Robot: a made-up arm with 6 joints. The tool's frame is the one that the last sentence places. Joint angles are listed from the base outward.
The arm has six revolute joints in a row. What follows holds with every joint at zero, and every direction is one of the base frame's. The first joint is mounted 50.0 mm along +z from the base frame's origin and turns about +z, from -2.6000 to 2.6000 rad. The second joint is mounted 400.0 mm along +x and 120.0 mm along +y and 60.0 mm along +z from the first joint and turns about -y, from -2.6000 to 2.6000 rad. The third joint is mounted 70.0 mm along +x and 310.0 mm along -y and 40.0 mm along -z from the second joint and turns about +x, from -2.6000 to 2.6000 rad. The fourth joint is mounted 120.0 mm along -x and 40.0 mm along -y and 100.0 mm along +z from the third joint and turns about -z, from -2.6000 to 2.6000 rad. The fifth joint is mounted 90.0 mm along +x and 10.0 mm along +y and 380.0 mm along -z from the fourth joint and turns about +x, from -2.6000 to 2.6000 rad. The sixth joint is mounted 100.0 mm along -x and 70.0 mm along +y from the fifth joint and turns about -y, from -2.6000 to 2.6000 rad. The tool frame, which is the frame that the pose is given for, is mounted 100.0 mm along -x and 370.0 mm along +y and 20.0 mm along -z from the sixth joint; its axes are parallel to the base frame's.
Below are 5 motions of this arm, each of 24 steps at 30 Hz.
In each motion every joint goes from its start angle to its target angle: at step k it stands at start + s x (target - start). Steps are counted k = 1, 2, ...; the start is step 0. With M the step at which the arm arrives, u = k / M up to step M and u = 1 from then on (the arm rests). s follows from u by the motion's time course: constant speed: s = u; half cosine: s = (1 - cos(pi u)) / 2; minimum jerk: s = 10 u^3 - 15 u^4 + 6 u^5.
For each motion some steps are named. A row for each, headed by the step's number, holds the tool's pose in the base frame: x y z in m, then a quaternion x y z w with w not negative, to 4 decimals.
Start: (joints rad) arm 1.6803 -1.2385 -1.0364 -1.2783 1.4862 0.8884
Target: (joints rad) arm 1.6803 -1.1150 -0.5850 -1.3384 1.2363 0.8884
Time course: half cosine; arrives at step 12
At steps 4, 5, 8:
4: 0.0627 0.4103 0.3492 -0.2995 0.6719 0.4662 0.4913
5: 0.0728 0.4030 0.3603 -0.2722 0.6824 0.4722 0.4872
8: 0.1060 0.3737 0.3911 -0.1826 0.7087 0.4915 0.4721

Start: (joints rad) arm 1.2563 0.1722 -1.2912 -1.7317 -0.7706 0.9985
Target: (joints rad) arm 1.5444 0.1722 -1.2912 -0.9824 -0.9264 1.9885
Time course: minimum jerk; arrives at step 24
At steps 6, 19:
6: 0.8543 -0.1154 -0.0670 0.1283 0.1666 -0.9501 0.2305
19: 0.8271 0.2156 -0.2494 -0.1124 0.2988 -0.8456 0.4279

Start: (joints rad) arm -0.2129 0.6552 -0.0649 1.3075 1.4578 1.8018
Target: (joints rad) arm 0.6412 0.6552 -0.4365 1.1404 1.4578 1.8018
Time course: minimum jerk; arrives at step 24
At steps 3, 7, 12, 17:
3: 0.3671 -0.2892 0.2601 -0.1168 0.7319 0.6215 0.2537
7: 0.3986 -0.2336 0.2603 -0.1582 0.7424 0.6147 0.2145
12: 0.4442 -0.0793 0.2579 -0.2679 0.7559 0.5851 0.1200
17: 0.4373 0.0792 0.2516 -0.3808 0.7499 0.5397 0.0364

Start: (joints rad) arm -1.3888 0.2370 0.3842 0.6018 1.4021 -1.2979
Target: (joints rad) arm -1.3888 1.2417 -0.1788 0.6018 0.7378 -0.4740
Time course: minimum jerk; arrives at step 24
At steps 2, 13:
2: -0.2089 -0.3200 0.1957 0.6616 -0.3208 -0.1260 0.6659
13: 0.0295 -0.3173 0.1617 0.3182 -0.4406 -0.3876 0.7446

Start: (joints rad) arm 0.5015 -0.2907 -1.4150 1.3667 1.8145 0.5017
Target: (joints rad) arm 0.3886 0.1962 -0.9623 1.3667 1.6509 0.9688
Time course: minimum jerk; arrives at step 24
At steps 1, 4, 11, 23, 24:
1: 0.2646 0.1189 0.0869 0.3234 -0.6475 0.1381 0.6760
4: 0.2691 0.1208 0.0869 0.3259 -0.6591 0.1262 0.6659
11: 0.3199 0.1326 0.0989 0.3456 -0.7679 -0.0054 0.5392
23: 0.3850 0.1138 0.1467 0.3528 -0.8585 -0.1934 0.3179
24: 0.3851 0.1138 0.1467 0.3528 -0.8586 -0.1937 0.3177

